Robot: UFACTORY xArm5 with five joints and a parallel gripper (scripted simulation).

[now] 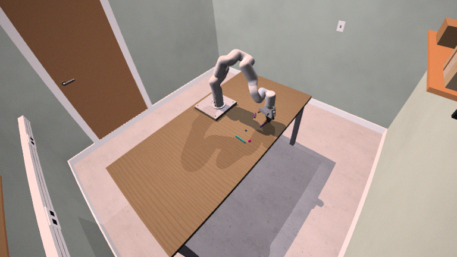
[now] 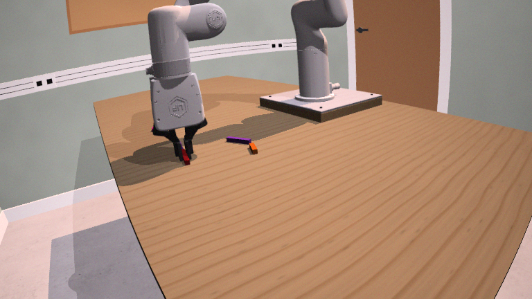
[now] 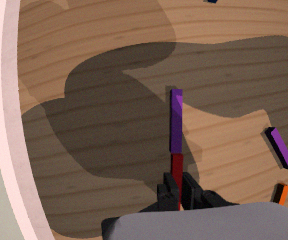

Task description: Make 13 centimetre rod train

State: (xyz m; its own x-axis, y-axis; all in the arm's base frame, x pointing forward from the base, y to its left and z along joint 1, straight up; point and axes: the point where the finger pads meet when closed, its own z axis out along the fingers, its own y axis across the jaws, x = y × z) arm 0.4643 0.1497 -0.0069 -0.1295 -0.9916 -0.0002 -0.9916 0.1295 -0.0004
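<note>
Right now my hand is 2 cm above the red rod. The rest, counted from my hand: orange rod: 14 cm behind, 5 cm to the left, 2 cm below; magenta rod: 27 cm to the right, 2 cm below, 2 cm ahead; blue rod: 21 cm to the right, 8 cm behind, 2 cm below.
</note>
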